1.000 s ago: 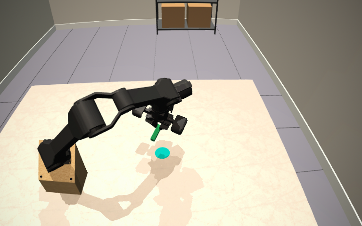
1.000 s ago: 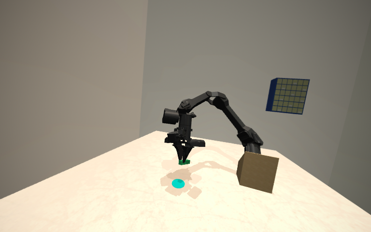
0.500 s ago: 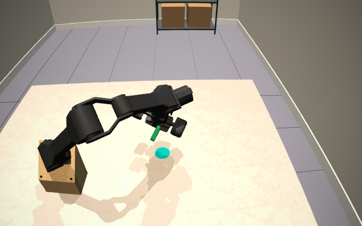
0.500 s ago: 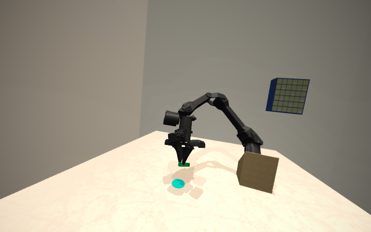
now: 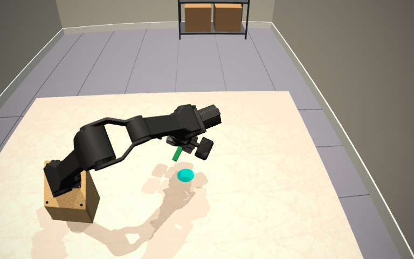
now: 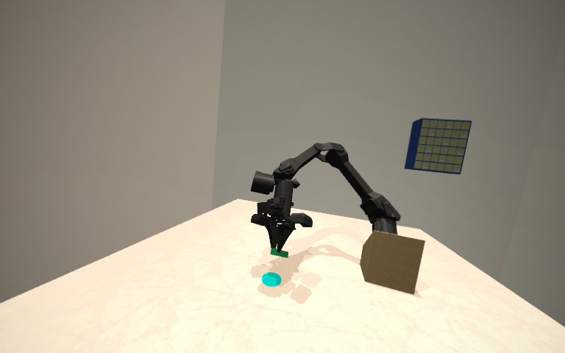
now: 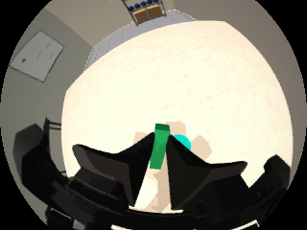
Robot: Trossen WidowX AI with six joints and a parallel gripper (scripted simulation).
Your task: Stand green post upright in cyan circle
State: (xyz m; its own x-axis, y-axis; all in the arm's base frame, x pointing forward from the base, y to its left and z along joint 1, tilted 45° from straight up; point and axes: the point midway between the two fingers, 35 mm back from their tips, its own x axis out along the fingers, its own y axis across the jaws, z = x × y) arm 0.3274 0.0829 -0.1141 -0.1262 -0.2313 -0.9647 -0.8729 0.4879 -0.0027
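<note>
The cyan circle is 1 cm ahead of my gripper tip, 3 cm to the right of it and 11 cm below it. The rest, counted from my gripper tip: green post (1 cm behind, 2 cm to the right, 1 cm below).
</note>
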